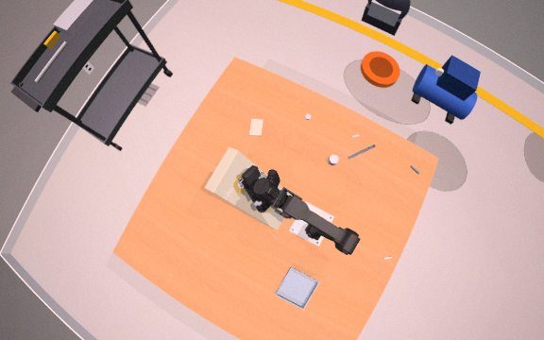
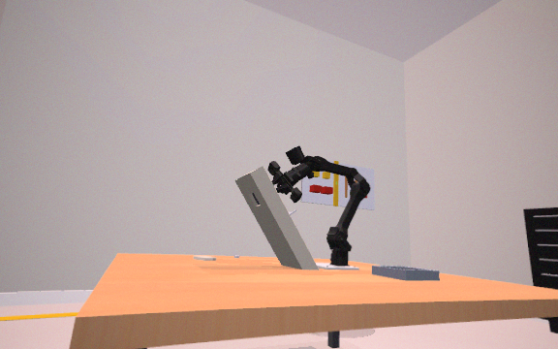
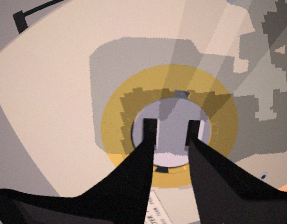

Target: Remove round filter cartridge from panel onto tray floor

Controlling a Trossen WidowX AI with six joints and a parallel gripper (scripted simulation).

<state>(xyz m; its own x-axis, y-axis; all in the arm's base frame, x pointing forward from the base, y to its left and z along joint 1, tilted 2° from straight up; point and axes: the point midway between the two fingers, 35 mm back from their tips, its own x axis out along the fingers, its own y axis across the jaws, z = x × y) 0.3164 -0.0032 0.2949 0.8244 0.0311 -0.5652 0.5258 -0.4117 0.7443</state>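
The round filter cartridge lies 2 cm below my gripper tip and 2 cm ahead of it. From my gripper tip the other things lie so: white card: 31 cm to the right, 28 cm below, 16 cm ahead; white knob: 34 cm to the right, 27 cm below, 26 cm behind; grey tray: 41 cm behind, 28 cm to the left, 28 cm below.
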